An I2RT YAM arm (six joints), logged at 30 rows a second.
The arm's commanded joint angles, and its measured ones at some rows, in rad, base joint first. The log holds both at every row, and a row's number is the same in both.
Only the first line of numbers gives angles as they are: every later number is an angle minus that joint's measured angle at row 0.
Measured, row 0:
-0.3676 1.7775 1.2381 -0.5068 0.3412 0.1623
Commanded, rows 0 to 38:
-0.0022 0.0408 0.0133 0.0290 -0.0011 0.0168
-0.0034 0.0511 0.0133 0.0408 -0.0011 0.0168
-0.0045 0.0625 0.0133 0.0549 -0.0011 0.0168
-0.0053 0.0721 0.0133 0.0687 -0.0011 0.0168
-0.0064 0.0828 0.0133 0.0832 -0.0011 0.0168
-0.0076 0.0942 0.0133 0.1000 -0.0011 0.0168
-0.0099 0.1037 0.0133 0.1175 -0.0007 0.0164
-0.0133 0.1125 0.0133 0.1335 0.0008 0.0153
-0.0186 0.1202 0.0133 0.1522 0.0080 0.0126
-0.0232 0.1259 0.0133 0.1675 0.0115 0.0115
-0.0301 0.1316 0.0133 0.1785 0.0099 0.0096
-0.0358 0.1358 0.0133 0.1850 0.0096 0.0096
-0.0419 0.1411 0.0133 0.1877 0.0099 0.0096
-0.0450 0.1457 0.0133 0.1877 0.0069 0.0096
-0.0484 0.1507 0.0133 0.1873 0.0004 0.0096
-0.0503 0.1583 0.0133 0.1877 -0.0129 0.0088
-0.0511 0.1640 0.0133 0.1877 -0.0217 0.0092
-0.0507 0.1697 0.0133 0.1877 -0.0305 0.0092
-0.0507 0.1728 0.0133 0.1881 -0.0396 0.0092
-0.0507 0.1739 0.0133 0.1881 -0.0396 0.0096
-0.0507 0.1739 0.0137 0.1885 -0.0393 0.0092
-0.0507 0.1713 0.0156 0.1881 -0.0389 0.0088
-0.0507 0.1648 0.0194 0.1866 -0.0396 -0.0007
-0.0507 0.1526 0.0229 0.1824 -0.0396 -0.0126
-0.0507 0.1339 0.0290 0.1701 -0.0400 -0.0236
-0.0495 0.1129 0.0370 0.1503 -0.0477 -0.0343
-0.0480 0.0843 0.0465 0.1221 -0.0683 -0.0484
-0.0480 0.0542 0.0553 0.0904 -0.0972 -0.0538
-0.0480 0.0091 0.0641 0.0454 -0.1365 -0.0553
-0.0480 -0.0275 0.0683 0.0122 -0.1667 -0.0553
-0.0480 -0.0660 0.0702 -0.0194 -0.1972 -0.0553
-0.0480 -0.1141 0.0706 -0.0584 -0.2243 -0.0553
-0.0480 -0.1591 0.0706 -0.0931 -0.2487 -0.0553
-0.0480 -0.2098 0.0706 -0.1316 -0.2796 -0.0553
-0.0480 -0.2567 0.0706 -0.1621 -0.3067 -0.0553
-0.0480 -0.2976 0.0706 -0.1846 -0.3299 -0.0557
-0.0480 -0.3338 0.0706 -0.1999 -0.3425 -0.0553
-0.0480 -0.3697 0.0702 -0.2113 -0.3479 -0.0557
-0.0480 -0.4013 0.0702 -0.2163 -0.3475 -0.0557
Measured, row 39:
-0.0522 -0.3315 0.0538 -0.1984 -0.2628 -0.0435
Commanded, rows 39 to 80:
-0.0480 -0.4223 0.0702 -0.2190 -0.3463 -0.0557
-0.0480 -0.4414 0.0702 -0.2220 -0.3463 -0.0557
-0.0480 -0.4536 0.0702 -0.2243 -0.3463 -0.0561
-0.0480 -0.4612 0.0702 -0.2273 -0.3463 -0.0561
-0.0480 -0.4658 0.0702 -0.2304 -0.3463 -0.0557
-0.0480 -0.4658 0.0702 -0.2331 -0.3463 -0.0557
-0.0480 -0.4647 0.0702 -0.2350 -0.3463 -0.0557
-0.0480 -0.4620 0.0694 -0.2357 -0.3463 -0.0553
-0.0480 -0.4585 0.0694 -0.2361 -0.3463 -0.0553
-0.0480 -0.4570 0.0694 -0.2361 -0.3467 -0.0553
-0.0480 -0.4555 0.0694 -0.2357 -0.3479 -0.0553
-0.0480 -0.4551 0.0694 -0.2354 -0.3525 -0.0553
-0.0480 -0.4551 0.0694 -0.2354 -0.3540 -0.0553
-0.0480 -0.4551 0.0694 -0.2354 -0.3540 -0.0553
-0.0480 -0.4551 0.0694 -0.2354 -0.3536 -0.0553
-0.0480 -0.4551 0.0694 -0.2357 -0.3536 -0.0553
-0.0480 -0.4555 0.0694 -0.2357 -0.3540 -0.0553
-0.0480 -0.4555 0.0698 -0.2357 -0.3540 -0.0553
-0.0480 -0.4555 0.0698 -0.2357 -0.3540 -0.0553
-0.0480 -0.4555 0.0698 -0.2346 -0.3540 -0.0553
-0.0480 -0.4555 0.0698 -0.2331 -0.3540 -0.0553
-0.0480 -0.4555 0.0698 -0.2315 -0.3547 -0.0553
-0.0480 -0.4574 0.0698 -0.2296 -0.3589 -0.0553
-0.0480 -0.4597 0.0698 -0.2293 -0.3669 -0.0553
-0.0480 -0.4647 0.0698 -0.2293 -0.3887 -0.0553
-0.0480 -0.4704 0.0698 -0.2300 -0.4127 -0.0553
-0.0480 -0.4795 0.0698 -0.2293 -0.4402 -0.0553
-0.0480 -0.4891 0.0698 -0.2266 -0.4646 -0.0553
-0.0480 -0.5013 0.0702 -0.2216 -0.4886 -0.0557
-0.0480 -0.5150 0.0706 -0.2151 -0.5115 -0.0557
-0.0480 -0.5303 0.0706 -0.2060 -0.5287 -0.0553
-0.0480 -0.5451 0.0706 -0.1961 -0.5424 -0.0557
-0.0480 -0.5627 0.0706 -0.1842 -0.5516 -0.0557
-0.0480 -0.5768 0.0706 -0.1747 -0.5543 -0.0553
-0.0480 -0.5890 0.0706 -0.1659 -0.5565 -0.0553
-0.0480 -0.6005 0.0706 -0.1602 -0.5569 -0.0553
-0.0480 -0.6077 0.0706 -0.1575 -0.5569 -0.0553
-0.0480 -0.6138 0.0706 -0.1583 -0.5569 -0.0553
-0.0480 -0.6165 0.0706 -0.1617 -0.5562 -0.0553
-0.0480 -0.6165 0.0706 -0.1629 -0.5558 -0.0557
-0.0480 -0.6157 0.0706 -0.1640 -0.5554 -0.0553
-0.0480 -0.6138 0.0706 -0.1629 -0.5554 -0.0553
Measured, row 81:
-0.0522 -0.6169 0.0637 -0.1659 -0.5287 -0.0538
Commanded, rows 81 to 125:
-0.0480 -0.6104 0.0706 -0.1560 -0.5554 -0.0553
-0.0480 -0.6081 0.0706 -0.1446 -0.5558 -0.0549
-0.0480 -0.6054 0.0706 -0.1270 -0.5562 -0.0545
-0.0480 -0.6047 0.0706 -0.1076 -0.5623 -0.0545
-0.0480 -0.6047 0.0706 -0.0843 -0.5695 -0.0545
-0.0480 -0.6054 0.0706 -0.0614 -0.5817 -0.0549
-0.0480 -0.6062 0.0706 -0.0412 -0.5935 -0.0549
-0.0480 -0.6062 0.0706 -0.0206 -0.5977 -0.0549
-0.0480 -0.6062 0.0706 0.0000 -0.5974 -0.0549
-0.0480 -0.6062 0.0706 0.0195 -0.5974 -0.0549
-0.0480 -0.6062 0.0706 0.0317 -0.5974 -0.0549
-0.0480 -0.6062 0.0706 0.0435 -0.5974 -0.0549
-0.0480 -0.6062 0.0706 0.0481 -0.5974 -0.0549
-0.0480 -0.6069 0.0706 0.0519 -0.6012 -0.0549
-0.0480 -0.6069 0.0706 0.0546 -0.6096 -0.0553
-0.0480 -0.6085 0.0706 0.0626 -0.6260 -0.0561
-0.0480 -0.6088 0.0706 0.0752 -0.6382 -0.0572
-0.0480 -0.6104 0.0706 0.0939 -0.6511 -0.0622
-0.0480 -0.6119 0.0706 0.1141 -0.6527 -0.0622
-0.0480 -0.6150 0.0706 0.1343 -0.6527 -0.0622
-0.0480 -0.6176 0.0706 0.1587 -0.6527 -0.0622
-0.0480 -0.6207 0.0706 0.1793 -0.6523 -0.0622
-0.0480 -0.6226 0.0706 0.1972 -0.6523 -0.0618
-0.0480 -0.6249 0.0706 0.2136 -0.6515 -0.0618
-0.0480 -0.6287 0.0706 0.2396 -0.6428 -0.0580
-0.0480 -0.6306 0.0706 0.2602 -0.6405 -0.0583
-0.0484 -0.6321 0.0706 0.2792 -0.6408 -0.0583
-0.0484 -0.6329 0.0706 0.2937 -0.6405 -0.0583
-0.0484 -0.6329 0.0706 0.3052 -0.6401 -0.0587
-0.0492 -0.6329 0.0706 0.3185 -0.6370 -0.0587
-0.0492 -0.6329 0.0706 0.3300 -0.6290 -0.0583
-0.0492 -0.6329 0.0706 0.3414 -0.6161 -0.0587
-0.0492 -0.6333 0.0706 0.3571 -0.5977 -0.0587
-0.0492 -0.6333 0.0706 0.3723 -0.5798 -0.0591
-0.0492 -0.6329 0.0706 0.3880 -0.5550 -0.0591
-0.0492 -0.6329 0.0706 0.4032 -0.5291 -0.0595
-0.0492 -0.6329 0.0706 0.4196 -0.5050 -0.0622
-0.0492 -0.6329 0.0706 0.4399 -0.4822 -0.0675
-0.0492 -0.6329 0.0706 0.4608 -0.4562 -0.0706
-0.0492 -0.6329 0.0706 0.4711 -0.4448 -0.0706
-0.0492 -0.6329 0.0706 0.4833 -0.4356 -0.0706
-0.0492 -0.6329 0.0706 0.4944 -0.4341 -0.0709
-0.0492 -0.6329 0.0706 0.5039 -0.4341 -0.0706
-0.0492 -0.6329 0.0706 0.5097 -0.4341 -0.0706
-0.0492 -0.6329 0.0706 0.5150 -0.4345 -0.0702
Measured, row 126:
-0.0522 -0.6127 0.0618 0.4910 -0.4688 -0.0595
